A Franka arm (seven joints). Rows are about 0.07 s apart.
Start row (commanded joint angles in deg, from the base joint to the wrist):
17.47, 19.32, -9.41, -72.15, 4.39, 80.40, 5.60
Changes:
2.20, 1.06, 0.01, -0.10, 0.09, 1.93, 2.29
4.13, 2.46, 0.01, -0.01, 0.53, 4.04, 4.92
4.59, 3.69, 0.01, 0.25, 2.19, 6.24, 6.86
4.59, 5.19, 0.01, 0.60, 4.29, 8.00, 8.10
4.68, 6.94, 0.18, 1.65, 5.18, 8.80, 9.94
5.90, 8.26, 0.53, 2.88, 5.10, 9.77, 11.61
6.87, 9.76, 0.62, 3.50, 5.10, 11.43, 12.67
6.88, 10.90, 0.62, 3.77, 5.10, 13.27, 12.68
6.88, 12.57, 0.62, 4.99, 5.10, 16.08, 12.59
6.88, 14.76, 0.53, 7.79, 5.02, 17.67, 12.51
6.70, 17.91, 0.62, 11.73, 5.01, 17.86, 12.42
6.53, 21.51, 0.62, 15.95, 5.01, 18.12, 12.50
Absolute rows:
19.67, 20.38, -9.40, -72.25, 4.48, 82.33, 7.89
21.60, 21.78, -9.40, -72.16, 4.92, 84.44, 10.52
22.06, 23.01, -9.40, -71.90, 6.58, 86.64, 12.46
22.06, 24.51, -9.40, -71.55, 8.68, 88.40, 13.70
22.15, 26.26, -9.23, -70.50, 9.57, 89.20, 15.54
23.37, 27.58, -8.88, -69.27, 9.49, 90.17, 17.21
24.34, 29.08, -8.79, -68.65, 9.49, 91.83, 18.27
24.35, 30.22, -8.79, -68.38, 9.49, 93.67, 18.28
24.35, 31.89, -8.79, -67.16, 9.49, 96.48, 18.19
24.35, 34.08, -8.88, -64.36, 9.41, 98.07, 18.11
24.17, 37.23, -8.79, -60.42, 9.40, 98.26, 18.02
24.00, 40.83, -8.79, -56.20, 9.40, 98.52, 18.10

